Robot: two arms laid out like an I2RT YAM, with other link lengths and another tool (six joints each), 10 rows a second.
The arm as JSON. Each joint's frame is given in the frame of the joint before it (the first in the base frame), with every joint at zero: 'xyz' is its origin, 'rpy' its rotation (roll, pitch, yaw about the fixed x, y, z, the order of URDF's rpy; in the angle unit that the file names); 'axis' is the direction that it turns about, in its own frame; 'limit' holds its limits. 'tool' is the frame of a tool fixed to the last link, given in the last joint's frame.
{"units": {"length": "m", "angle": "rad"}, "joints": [
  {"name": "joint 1", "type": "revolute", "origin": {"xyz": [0.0, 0.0, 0.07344], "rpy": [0.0, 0.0, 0.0]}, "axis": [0.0, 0.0, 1.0], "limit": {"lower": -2.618, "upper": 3.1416}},
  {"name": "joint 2", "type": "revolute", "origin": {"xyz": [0.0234, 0.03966, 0.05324], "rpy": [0.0, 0.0, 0.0]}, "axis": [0.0, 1.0, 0.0], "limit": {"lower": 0.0, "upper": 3.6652}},
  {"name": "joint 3", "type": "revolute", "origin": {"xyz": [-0.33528, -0.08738, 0.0], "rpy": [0.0, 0.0, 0.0]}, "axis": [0.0, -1.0, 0.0], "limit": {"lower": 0.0, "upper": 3.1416}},
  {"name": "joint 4", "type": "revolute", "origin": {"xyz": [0.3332, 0.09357, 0.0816], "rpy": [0.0, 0.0, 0.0]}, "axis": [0.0, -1.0, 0.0], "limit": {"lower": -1.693, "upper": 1.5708}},
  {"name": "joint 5", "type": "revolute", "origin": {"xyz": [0.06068, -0.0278, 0.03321], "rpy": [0.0, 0.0, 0.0]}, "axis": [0.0, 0.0, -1.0], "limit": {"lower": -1.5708, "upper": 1.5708}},
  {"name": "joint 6", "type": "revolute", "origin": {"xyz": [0.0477, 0.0, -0.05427], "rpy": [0.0, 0.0, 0.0]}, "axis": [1.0, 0.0, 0.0], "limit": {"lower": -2.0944, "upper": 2.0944}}
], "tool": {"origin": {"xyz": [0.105, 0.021, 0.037], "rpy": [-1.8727, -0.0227, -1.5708]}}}
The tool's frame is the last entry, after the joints.
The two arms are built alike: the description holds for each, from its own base.
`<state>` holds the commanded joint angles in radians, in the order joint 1, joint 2, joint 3, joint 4, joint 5, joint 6, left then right.
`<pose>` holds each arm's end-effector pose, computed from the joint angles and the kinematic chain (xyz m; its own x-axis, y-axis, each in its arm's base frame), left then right.
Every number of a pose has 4 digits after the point.
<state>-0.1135 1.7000 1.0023 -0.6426 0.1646 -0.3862 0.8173 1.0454 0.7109 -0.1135 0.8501 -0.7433</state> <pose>0.4292 -0.0228 0.0978 0.2480 -0.9393 0.2372 -0.9650 -0.2179 0.1460 0.3016 0.2192 0.2941 0.2184 -0.4623 0.8594 -0.4760 -0.8193 -0.3198</pose>
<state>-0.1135 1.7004 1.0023 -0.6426 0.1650 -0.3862 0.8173 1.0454 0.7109 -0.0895 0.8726 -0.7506</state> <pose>0.4292 -0.0229 0.0976 0.2480 -0.9392 0.2374 -0.9650 -0.2177 0.1465 0.3038 0.2174 0.2987 0.1903 -0.4695 0.8622 -0.4835 -0.8091 -0.3339</pose>
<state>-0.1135 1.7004 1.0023 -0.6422 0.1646 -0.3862 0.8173 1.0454 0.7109 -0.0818 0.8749 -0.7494</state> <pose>0.4293 -0.0228 0.0976 0.2480 -0.9393 0.2372 -0.9650 -0.2179 0.1460 0.3044 0.2176 0.3001 0.1839 -0.4753 0.8604 -0.4834 -0.8059 -0.3418</pose>
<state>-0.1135 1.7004 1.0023 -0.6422 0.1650 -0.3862 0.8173 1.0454 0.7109 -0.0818 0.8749 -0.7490</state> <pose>0.4293 -0.0229 0.0976 0.2479 -0.9392 0.2376 -0.9650 -0.2177 0.1461 0.3044 0.2176 0.3002 0.1838 -0.4756 0.8602 -0.4835 -0.8057 -0.3421</pose>
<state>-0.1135 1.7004 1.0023 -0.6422 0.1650 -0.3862 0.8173 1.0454 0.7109 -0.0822 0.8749 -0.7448</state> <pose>0.4293 -0.0229 0.0976 0.2479 -0.9392 0.2376 -0.9650 -0.2177 0.1461 0.3044 0.2175 0.3003 0.1832 -0.4790 0.8585 -0.4843 -0.8039 -0.3452</pose>
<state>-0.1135 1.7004 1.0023 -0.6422 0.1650 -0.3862 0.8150 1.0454 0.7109 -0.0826 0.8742 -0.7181</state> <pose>0.4293 -0.0229 0.0976 0.2479 -0.9392 0.2376 -0.9650 -0.2177 0.1461 0.3052 0.2169 0.3013 0.1771 -0.5024 0.8463 -0.4904 -0.7906 -0.3666</pose>
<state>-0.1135 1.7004 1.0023 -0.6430 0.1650 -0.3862 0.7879 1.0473 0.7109 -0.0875 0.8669 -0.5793</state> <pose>0.4291 -0.0228 0.0976 0.2481 -0.9392 0.2373 -0.9649 -0.2177 0.1468 0.3121 0.2089 0.3052 0.1385 -0.6171 0.7746 -0.5296 -0.7070 -0.4686</pose>
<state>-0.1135 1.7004 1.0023 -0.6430 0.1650 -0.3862 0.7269 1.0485 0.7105 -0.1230 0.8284 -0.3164</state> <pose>0.4291 -0.0228 0.0976 0.2481 -0.9392 0.2373 -0.9649 -0.2177 0.1468 0.3240 0.1902 0.3073 0.0692 -0.7917 0.6070 -0.5934 -0.5218 -0.6129</pose>
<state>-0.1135 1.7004 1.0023 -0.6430 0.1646 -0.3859 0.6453 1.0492 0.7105 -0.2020 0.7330 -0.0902</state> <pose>0.4291 -0.0228 0.0976 0.2479 -0.9394 0.2369 -0.9650 -0.2176 0.1467 0.3338 0.1686 0.2975 0.0351 -0.8979 0.4388 -0.6624 -0.3497 -0.6626</pose>
